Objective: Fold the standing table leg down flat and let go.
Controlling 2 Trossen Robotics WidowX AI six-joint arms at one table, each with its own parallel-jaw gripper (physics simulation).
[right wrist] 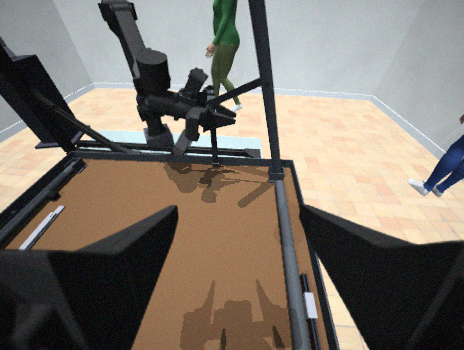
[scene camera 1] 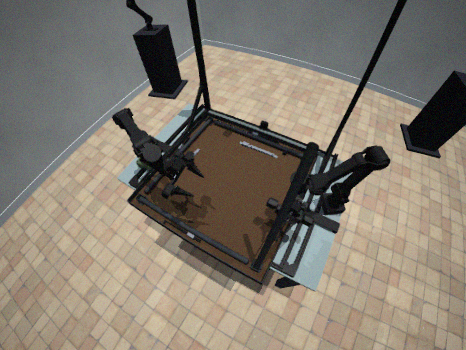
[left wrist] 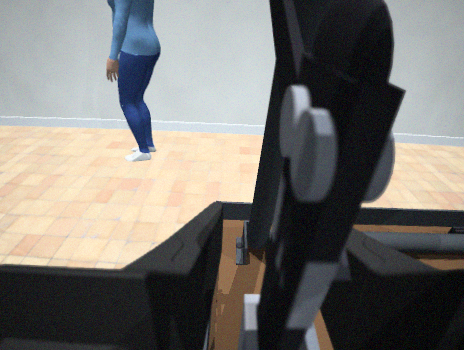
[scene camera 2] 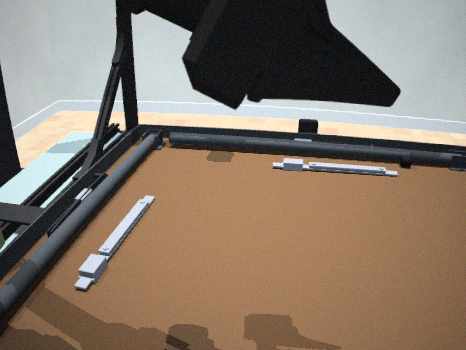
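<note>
My left gripper visible, in the right wrist view too. My right gripper visible, also in the right wrist view and scene camera 1. Table leg and folding brace in sight.
</note>
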